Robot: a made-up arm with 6 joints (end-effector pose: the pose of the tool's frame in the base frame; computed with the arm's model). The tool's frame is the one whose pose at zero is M. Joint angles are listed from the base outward.
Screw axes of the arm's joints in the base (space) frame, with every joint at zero. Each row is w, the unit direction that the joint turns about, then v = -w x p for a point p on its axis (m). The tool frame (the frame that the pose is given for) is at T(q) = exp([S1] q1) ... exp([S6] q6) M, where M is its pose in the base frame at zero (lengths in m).
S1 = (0, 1, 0, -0.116, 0, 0)
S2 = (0, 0, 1, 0.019, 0.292, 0)
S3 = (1, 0, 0, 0, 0.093, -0.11)
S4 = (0, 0, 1, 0.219, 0.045, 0)
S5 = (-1, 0, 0, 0, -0.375, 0.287)
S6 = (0, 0, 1, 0.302, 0.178, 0)
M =
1 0 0 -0.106
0 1 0 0.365
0 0 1 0.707
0 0 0 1
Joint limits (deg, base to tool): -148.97..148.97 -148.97..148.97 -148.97..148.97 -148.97..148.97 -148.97..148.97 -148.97..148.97
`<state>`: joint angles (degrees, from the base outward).
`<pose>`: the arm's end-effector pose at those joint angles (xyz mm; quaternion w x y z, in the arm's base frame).
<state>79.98 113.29 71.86 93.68 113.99 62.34</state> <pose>-120.5 -54.6 385.8 0.5378 0.4790 -0.5454 0.4289</pose>
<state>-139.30 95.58 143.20 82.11 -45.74 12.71</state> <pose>352.3 384.6 441.0 0.0146 -0.1164 -0.4058 -0.9064</pose>
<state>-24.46 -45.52 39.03 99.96 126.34 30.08</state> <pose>-209.4 64.4 -31.3 0.3939 -0.8050 -0.4211 -0.1396</pose>
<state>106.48 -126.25 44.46 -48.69 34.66 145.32</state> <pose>785.6 -232.1 345.8 0.7615 -0.0544 0.6143 -0.1996</pose>
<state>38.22 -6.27 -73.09 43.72 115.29 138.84</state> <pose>-454.5 309.7 232.8 0.6022 0.3576 -0.6834 -0.2061</pose>
